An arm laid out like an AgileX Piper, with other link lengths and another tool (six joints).
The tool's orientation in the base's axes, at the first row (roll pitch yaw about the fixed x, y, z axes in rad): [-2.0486, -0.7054, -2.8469]
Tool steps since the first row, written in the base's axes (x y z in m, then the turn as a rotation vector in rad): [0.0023, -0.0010, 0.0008, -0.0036, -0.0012, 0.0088]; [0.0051, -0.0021, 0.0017, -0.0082, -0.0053, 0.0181]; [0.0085, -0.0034, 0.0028, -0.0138, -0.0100, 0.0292]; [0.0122, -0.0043, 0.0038, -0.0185, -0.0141, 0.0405]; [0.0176, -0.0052, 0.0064, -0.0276, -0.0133, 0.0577]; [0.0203, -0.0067, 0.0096, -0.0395, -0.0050, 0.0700]
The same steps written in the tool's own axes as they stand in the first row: [-0.0009, -0.0024, 0.0006, 0.0086, -0.0038, -0.0019]; [-0.0021, -0.0052, 0.0012, 0.0189, -0.0081, -0.0011]; [-0.0036, -0.0086, 0.0020, 0.0312, -0.0130, -0.0005]; [-0.0055, -0.0121, 0.0024, 0.0429, -0.0186, -0.0005]; [-0.0075, -0.0178, 0.0021, 0.0605, -0.0237, -0.0070]; [-0.0071, -0.0222, 0.0024, 0.0753, -0.0217, -0.0187]
